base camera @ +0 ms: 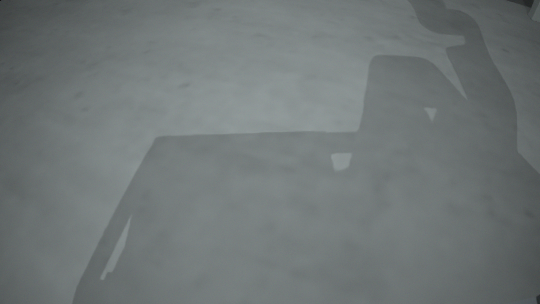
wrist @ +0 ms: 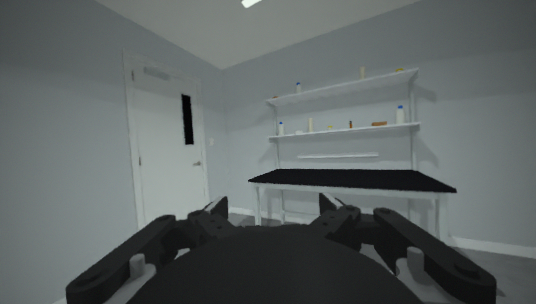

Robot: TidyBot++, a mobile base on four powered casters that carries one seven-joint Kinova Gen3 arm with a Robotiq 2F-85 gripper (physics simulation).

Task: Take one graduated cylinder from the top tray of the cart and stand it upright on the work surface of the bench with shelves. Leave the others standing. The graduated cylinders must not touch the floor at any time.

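Places are measured from the arm's base along level axes (x left, y back, z up), in centimetres.
Pixels of known places: gripper, fingertip midpoint: (wrist: 273, 204).
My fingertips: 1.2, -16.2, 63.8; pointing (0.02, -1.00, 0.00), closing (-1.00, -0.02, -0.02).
Behind a point stands the place of what it marks, as x, y, z.
My gripper (wrist: 273, 204) {1.2, -16.2, 63.8} is open, with nothing between its fingers, and points across the room in the wrist view. The bench with shelves (wrist: 360, 189) {-62.4, -127.5, 32.0} stands against the far wall, right of centre in the wrist view. Its black work surface (wrist: 350, 178) {-64.0, -147.2, 36.5} lies below two shelves, well beyond the fingertips. The cart and the graduated cylinders on its top tray do not show in either view.
The upper shelf (wrist: 345, 87) and lower shelf (wrist: 345, 131) hold bottles and small items. A white door (wrist: 165, 140) {125.0, -180.3, 83.7} is at the left in the wrist view. The base camera shows grey floor (base camera: 200, 75) {12.3, -64.3, -39.7} with a shadow of the robot (base camera: 250, 200).
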